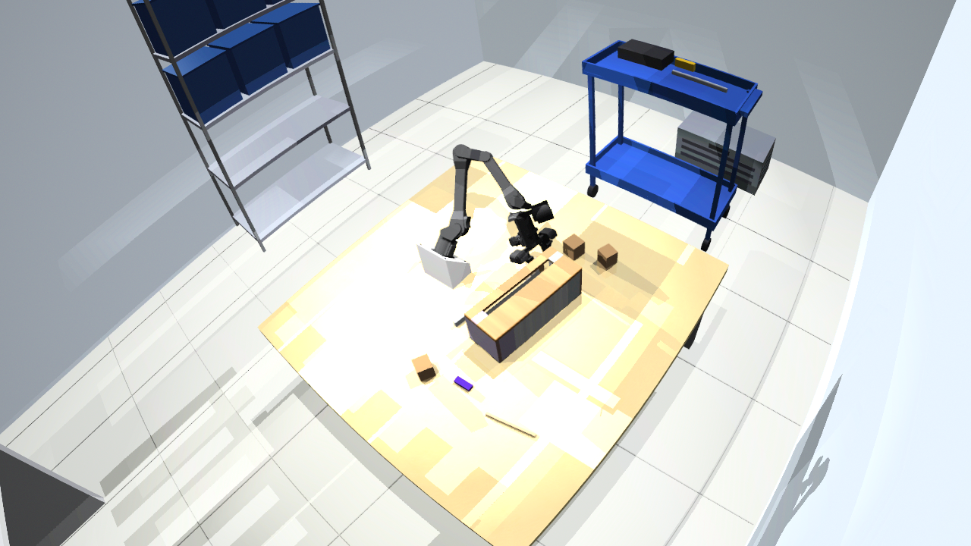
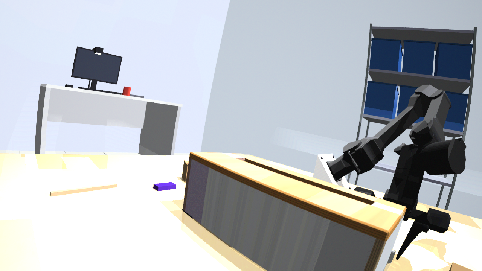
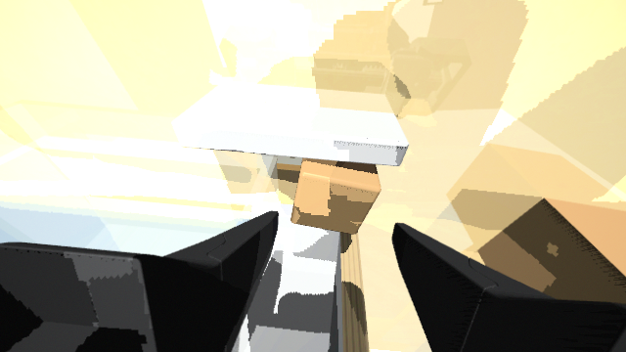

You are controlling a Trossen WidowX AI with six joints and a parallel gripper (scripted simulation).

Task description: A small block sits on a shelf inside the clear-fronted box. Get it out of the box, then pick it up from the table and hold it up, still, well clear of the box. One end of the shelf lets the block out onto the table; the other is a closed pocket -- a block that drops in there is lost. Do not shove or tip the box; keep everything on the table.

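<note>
Right now the small tan block is 2 cm behind my gripper tip and 1 cm below it. Round my gripper tip: long wooden box (18 cm to the right, 5 cm ahead, 3 cm above); then thin stick (52 cm to the right, 31 cm ahead, 2 cm below); then purple piece (51 cm to the right, 10 cm ahead, 2 cm below).
</note>
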